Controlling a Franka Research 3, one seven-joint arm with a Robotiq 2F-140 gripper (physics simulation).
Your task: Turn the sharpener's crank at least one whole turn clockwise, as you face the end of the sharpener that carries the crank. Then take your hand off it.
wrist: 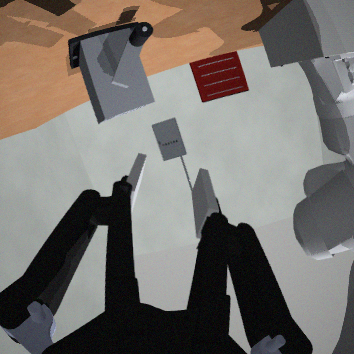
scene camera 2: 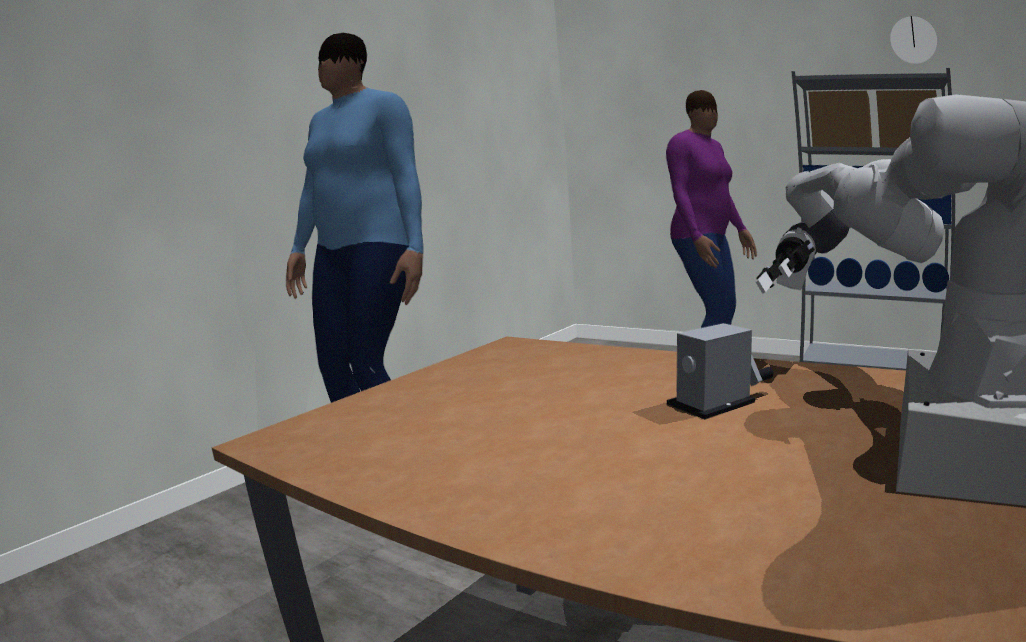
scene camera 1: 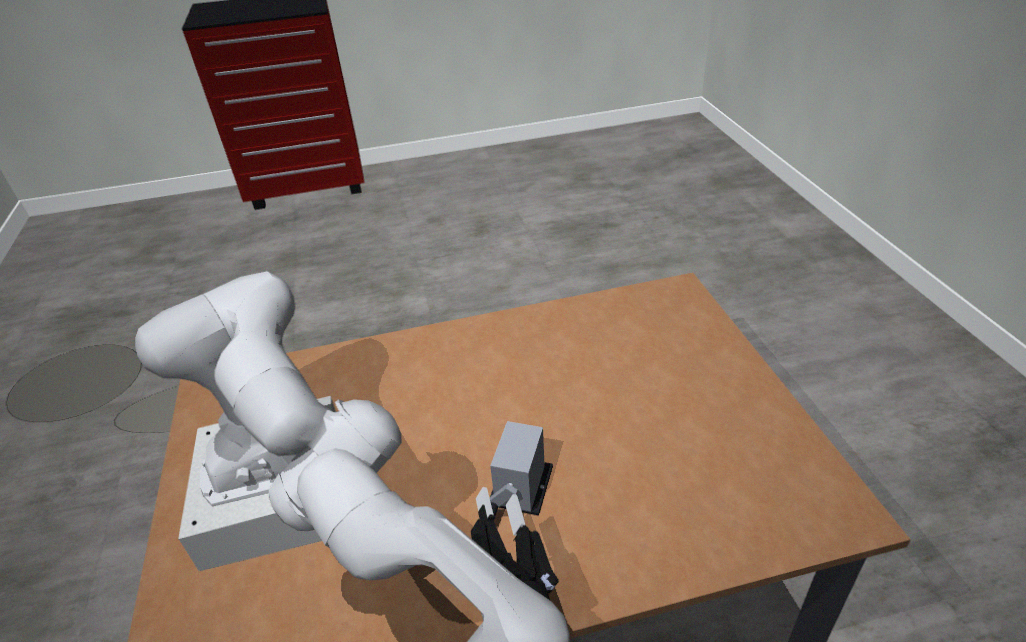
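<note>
The grey box-shaped sharpener (scene camera 1: 517, 454) (scene camera 2: 712, 368) (wrist: 120, 95) stands upright on its thin black base (scene camera 2: 707, 410) on the table. Its crank (scene camera 2: 755, 370) (wrist: 121, 65) is on the end toward the arm. The crank's arm points down, and its black knob (scene camera 2: 767, 373) (wrist: 142, 34) is low, near the base. My gripper (scene camera 1: 500, 505) (scene camera 2: 776, 274) (wrist: 169, 174) is partly open with nothing between the fingers. It hangs above and apart from the sharpener and crank, on the crank side. In scene camera 1 the fingers partly overlap the crank end.
The wooden table (scene camera 1: 680, 378) (scene camera 2: 469, 454) bears the arm's base block (scene camera 1: 253, 546) (scene camera 2: 960, 454). A red drawer cabinet (scene camera 1: 279, 105) (wrist: 220, 77) stands by the wall. Two people, one in blue (scene camera 2: 363, 166) and one in purple (scene camera 2: 699, 181), and a shelf rack (scene camera 2: 870, 81) are beyond the table.
</note>
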